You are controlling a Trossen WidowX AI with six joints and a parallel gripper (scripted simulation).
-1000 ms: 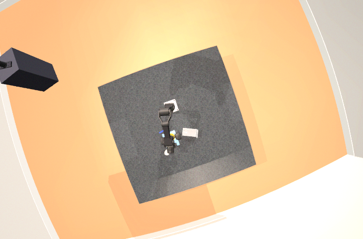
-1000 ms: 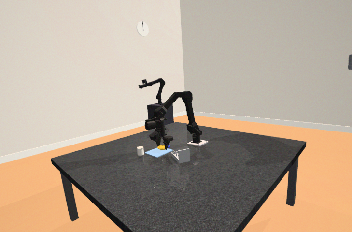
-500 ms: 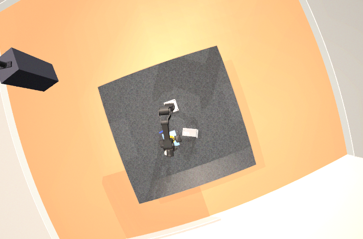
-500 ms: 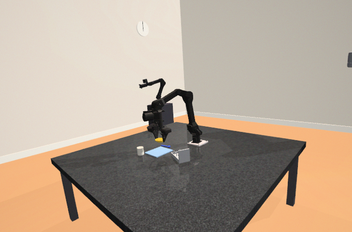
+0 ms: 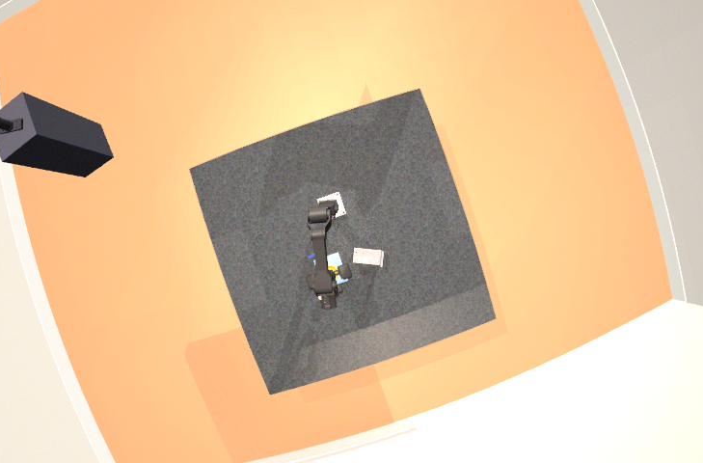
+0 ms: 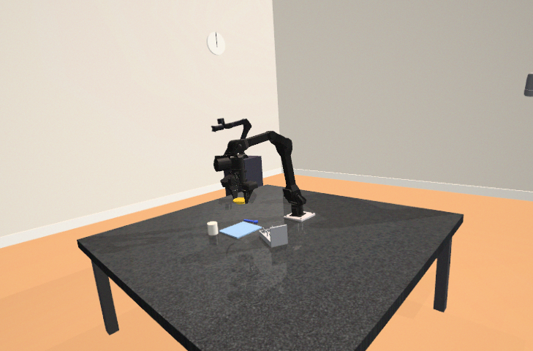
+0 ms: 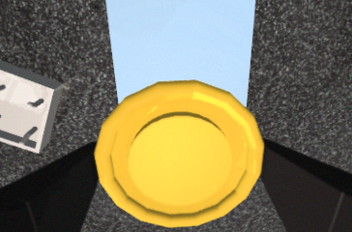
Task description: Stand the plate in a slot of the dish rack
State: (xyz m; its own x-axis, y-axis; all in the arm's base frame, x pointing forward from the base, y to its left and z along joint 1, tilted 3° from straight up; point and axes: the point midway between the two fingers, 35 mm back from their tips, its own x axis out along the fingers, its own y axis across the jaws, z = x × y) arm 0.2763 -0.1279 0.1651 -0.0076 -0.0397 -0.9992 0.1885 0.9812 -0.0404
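The dish rack is 18 cm to the left of my gripper tip, 11 cm below it and 3 cm ahead of it. From my gripper tip the other things lie so: white cup 11 cm below, 10 cm to the right, 9 cm ahead; yellow plate 1 cm above; light blue mat 13 cm below, 1 cm to the right.
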